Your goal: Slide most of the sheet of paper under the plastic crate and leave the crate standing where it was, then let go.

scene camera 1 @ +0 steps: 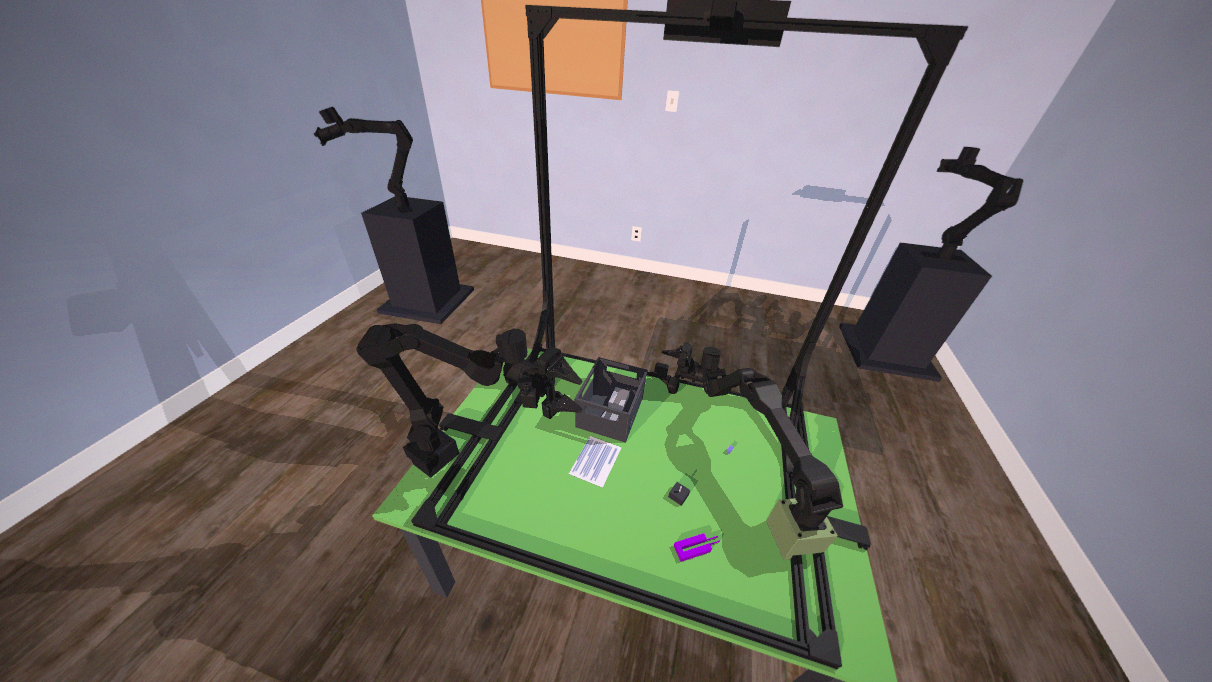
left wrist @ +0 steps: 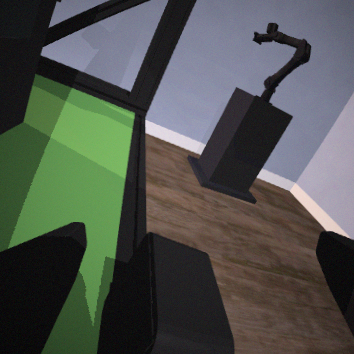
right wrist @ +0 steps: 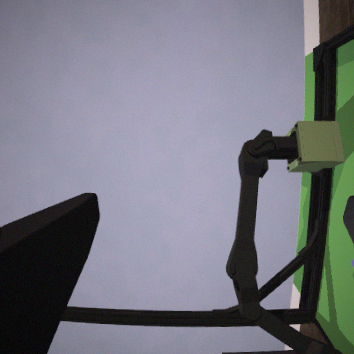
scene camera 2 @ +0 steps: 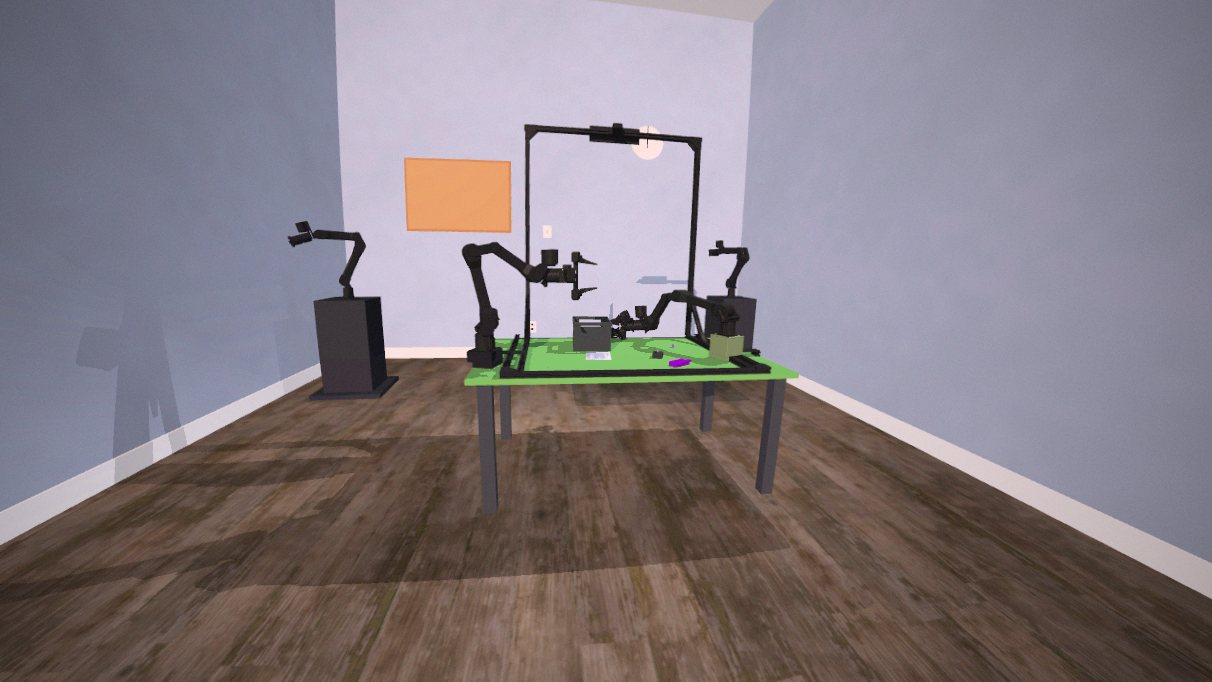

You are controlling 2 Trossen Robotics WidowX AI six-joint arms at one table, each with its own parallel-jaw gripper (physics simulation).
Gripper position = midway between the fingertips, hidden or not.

Note:
The left gripper [scene camera 1: 657, 362] is open, with nothing in its grasp. Also in view: a dark grey plastic crate [scene camera 1: 594, 402]. The right gripper [scene camera 1: 581, 397] is open, with nothing in its grasp. A white sheet of paper [scene camera 1: 597, 458] rests on the table.
The dark grey plastic crate shows as well in the left wrist view [left wrist: 30, 30] and in scene camera 2 [scene camera 2: 585, 337]. The left gripper shows as well in the left wrist view [left wrist: 203, 238]. The right gripper also shows in the right wrist view [right wrist: 223, 206] and in scene camera 2 [scene camera 2: 597, 276]. The right wrist view does not show the dark grey plastic crate: it is out of frame. The left wrist view does not show the white sheet of paper: it is out of frame.

